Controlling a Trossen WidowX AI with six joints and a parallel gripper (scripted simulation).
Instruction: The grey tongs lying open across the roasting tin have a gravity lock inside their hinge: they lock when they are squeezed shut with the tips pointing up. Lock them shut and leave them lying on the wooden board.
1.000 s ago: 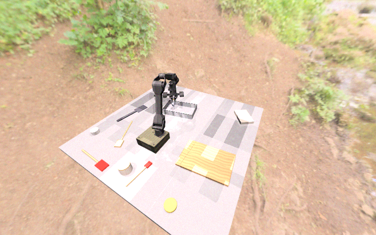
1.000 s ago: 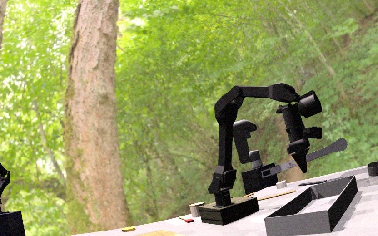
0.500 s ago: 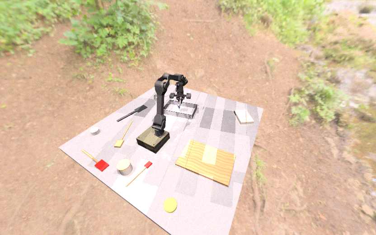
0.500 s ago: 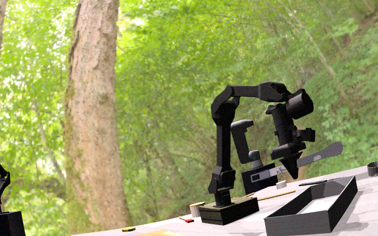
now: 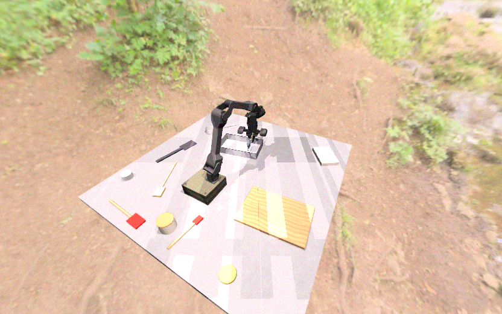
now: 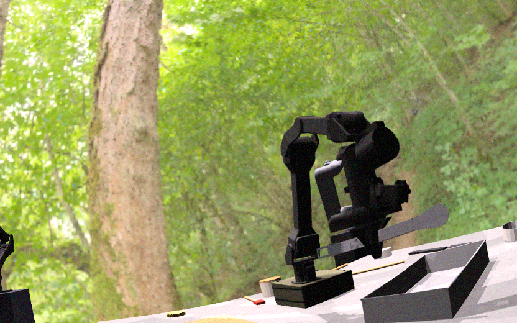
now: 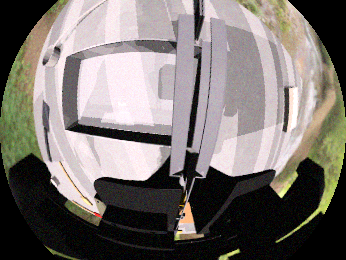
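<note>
Now: gripper tip 35 cm past the wooden board, 34 cm to the left of it and 12 cm above it. Round my gripper tip: white block (45 cm to the right, 24 cm ahead, 11 cm below); then black spatula (52 cm to the left, 21 cm behind, 12 cm below); then roasting tin (13 cm to the left, 10 cm below, 3 cm ahead).
</note>
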